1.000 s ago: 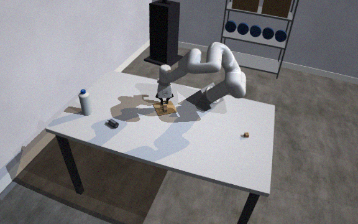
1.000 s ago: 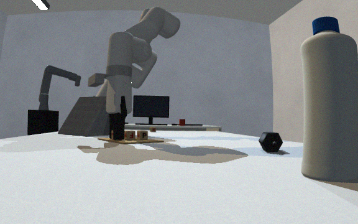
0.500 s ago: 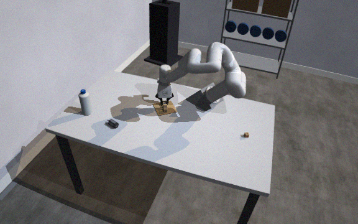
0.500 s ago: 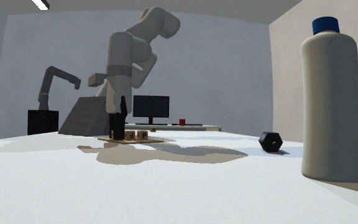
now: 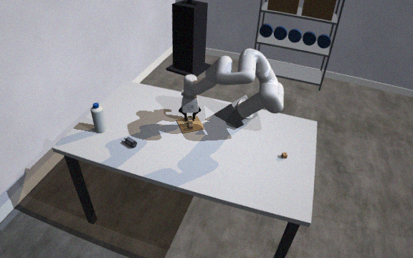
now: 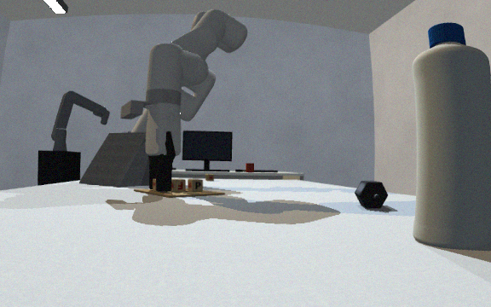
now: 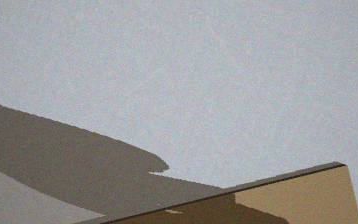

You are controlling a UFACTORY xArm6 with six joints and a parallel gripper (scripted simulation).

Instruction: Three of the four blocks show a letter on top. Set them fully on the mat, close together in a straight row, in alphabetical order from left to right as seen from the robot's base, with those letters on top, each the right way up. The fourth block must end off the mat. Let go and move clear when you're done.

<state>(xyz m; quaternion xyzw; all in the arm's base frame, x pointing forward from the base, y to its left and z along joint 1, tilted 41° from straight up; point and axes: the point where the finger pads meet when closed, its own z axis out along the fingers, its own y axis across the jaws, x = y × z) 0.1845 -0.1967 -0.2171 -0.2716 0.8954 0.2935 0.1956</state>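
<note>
The tan mat is 30 mm ahead of my hand, 20 mm to the left of it and 20 mm below it. The rest, counted from my hand: white bottle: 380 mm ahead, 400 mm to the right, 60 mm above; black hexagonal object: 380 mm ahead, 160 mm to the right, 10 mm below.
</note>
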